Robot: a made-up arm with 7 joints.
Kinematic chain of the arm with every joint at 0, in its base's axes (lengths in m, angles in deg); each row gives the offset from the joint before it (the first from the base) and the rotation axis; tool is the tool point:
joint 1: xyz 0 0 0.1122 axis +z
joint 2: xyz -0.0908 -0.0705 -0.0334 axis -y
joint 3: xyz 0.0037 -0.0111 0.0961 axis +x
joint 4: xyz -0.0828 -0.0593 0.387 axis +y
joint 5: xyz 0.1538 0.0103 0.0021 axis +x
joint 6: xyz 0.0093 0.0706 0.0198 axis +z
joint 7: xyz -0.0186 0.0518 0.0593 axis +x
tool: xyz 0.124 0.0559 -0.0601
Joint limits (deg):
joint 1: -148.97..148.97
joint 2: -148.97..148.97
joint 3: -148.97..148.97
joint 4: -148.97..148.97
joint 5: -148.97..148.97
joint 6: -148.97..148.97
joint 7: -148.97..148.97
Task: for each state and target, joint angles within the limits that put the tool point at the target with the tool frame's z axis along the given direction. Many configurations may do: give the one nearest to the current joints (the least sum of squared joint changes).
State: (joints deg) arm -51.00 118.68 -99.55 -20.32 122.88 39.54 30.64
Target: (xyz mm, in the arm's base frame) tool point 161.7 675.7 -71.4 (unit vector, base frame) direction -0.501 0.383 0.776
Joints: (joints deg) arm -59.34 93.33 -77.90 -43.48 109.65 50.94 40.66
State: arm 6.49 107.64 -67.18 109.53 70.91 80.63 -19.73
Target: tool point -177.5 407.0 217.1 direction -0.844 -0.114 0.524
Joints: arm -32.04 83.11 -60.52 76.42 65.54 89.08 12.90
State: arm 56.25 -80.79 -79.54 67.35 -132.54 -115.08 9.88
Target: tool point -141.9 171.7 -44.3 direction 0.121 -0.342 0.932
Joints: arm 51.23 -109.86 -65.24 39.05 -136.91 -139.15 29.60
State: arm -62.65 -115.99 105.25 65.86 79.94 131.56 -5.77
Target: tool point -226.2 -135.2 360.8 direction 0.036 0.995 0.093
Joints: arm -19.24 -148.97 146.37 103.37 102.08 148.97 32.65
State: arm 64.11 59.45 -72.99 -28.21 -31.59 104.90 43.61
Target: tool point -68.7 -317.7 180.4 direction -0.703 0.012 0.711
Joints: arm 111.63 62.67 -44.33 -16.67 -69.86 82.11 61.66
